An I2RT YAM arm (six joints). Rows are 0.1 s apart.
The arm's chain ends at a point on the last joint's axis. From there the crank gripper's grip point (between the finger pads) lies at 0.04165 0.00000 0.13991 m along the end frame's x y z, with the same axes.
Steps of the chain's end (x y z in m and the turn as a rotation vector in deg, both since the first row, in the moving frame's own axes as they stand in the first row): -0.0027, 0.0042, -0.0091, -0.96, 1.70, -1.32; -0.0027, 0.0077, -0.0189, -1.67, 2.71, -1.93; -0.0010, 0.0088, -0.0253, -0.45, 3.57, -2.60; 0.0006, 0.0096, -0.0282, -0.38, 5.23, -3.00; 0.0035, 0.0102, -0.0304, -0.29, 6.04, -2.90; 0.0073, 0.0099, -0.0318, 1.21, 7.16, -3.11; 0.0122, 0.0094, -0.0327, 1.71, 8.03, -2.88; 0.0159, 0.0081, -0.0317, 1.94, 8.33, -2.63; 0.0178, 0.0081, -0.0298, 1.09, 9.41, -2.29
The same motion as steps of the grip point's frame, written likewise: 0.0014, 0.0055, -0.0104, -0.96, 1.70, -1.32; 0.0039, 0.0102, -0.0211, -1.67, 2.71, -1.93; 0.0076, 0.0078, -0.0282, -0.45, 3.57, -2.60; 0.0131, 0.0080, -0.0326, -0.38, 5.23, -3.00; 0.0179, 0.0084, -0.0356, -0.29, 6.04, -2.90; 0.0243, 0.0043, -0.0381, 1.21, 7.16, -3.11; 0.0312, 0.0027, -0.0400, 1.71, 8.03, -2.88; 0.0356, 0.0011, -0.0393, 1.94, 8.33, -2.63; 0.0400, 0.0034, -0.0385, 1.09, 9.41, -2.29
